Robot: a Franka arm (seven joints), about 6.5 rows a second.
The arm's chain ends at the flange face. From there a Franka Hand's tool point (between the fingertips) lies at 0.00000 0.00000 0.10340 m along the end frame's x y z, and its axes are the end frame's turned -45 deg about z.
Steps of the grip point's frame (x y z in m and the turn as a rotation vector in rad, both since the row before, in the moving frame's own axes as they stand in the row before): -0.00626 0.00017 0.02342 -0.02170 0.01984 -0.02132; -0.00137 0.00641 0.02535 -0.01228 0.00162 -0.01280; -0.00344 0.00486 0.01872 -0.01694 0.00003 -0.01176; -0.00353 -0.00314 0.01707 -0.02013 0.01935 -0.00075; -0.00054 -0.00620 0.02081 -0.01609 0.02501 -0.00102; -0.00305 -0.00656 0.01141 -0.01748 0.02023 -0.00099; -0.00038 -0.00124 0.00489 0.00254 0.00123 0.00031; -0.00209 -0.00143 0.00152 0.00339 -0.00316 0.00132; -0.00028 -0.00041 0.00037 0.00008 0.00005 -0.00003
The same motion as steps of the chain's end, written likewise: -0.00734 0.00444 0.02346 -0.00132 0.02937 -0.02132; 0.00254 0.00473 0.02536 -0.00754 0.00983 -0.01280; -0.00024 0.00464 0.01873 -0.01196 0.01200 -0.01176; -0.00760 0.00022 0.01711 -0.00055 0.02792 -0.00075; -0.00777 -0.00335 0.02086 0.00631 0.02906 -0.00102; -0.00955 -0.00228 0.01145 0.00194 0.02666 -0.00099; -0.00105 -0.00033 0.00489 0.00267 -0.00093 0.00031; -0.00201 0.00048 0.00152 0.00016 -0.00463 0.00132; -0.00049 -0.00008 0.00037 0.00009 -0.00002 -0.00003
